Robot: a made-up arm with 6 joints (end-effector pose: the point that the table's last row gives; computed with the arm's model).
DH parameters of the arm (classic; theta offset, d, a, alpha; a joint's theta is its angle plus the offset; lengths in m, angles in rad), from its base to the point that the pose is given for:
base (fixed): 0.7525 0 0.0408 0
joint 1: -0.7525 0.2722 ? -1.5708
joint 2: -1.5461 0 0.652 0
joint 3: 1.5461 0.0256 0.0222 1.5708
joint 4: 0 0.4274 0.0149 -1.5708
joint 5: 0 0.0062 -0.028 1.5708
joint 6: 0.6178 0 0.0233 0
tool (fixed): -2.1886 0.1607 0 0
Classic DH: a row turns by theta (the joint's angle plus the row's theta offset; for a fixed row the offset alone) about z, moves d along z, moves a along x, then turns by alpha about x.
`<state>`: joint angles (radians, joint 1 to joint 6).
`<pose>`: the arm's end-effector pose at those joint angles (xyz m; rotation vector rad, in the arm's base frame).
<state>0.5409 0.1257 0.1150 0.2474 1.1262 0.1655</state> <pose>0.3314 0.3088 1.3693 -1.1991 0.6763 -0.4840</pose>
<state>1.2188 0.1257 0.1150 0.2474 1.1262 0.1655</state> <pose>0.0885 0.4358 1.3693 -1.3400 0.2364 0.0851</pose>
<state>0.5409 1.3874 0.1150 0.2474 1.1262 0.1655</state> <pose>1.0002 0.7105 0.2433 -2.0934 1.4999 0.0124</pose>
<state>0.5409 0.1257 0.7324 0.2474 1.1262 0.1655</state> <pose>0.5111 0.4168 1.1220 -1.6518 1.0771 -0.2760</pose>
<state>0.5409 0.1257 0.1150 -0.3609 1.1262 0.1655</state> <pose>0.3864 0.2328 1.3673 -1.0792 0.9482 -1.0712</pose>
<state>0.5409 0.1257 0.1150 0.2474 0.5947 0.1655</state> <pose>0.3030 0.2747 1.4414 -0.7204 0.4355 -0.5630</pose>
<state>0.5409 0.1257 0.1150 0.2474 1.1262 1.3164</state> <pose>0.3249 0.3079 1.3938 -0.6379 1.2198 0.4820</pose>
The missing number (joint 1, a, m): 0.0225
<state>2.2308 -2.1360 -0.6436 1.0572 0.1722 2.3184</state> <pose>0.4737 -0.5838 -0.6160 -0.5935 2.9407 -0.7127</pose>
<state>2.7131 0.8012 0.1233 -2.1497 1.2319 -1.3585</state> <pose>-0.6984 0.4765 1.0697 -0.7550 -1.0331 -2.5812</pose>
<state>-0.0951 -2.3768 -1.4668 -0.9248 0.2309 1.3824</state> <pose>-0.0653 0.0672 -0.6736 -1.2404 2.4061 -0.6452</pose>
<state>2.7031 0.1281 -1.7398 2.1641 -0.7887 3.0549</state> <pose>0.4162 -0.0632 0.9970 0.0842 1.2096 0.5535</pose>
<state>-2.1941 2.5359 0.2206 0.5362 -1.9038 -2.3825</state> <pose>-0.3531 -0.4134 -0.5625 0.3840 -0.8358 -0.2543</pose>
